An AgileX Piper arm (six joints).
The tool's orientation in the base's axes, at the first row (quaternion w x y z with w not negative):
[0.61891, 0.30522, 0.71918, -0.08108]
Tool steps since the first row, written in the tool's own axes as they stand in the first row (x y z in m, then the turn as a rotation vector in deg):
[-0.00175, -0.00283, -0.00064, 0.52, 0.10, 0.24]
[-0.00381, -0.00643, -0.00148, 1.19, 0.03, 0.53]
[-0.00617, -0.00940, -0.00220, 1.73, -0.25, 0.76]
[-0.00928, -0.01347, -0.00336, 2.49, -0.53, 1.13]
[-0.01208, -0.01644, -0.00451, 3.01, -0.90, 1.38]
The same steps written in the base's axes. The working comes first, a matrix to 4 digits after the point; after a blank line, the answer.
The tool's axes in the first row as the columns of a matrix, in the base's axes (used below as rounded here):
[-0.0476, 0.5394, 0.8407]
[0.3387, 0.8005, -0.4944]
[-0.9397, 0.2612, -0.2208]

[-0.00198, -0.00254, 0.00105, 0.23, 0.14, -0.52]
[-0.00453, -0.00571, 0.00223, 0.41, 0.17, -1.23]
[-0.00663, -0.00853, 0.00383, 0.42, 0.01, -1.86]
[-0.00965, -0.01226, 0.00594, 0.55, -0.14, -2.73]
[-0.01208, -0.01502, 0.00805, 0.53, -0.38, -3.37]

